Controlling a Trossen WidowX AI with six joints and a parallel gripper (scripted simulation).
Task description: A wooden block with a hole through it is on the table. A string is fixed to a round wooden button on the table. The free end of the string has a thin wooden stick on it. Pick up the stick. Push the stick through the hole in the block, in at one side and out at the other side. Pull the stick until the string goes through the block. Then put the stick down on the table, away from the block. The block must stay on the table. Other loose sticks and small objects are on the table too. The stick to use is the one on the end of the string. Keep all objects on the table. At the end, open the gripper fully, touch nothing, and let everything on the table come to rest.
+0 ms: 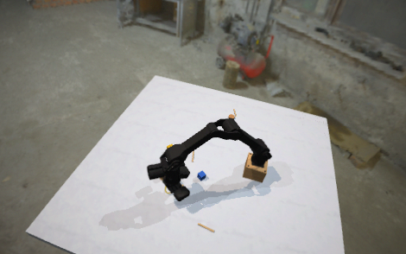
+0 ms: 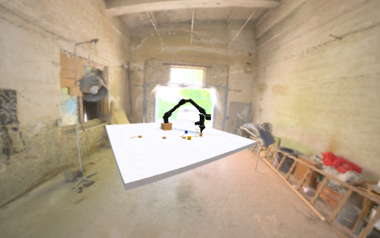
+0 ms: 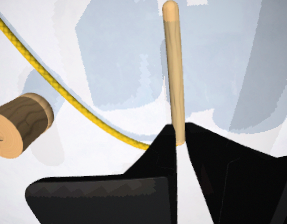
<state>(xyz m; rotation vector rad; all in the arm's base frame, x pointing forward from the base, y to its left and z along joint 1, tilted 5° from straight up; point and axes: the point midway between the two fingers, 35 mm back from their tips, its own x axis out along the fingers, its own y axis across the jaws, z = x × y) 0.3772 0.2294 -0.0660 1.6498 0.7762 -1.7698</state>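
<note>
Now: gripper tip 120 mm past the blue block and 130 mm to the left of it. Round my gripper tip: loose stick: 200 mm behind, 130 mm to the left, 10 mm below; round wooden button: 10 mm ahead, 270 mm to the right, 10 mm below; yellow cube: 70 mm ahead, 260 mm to the right.
</note>
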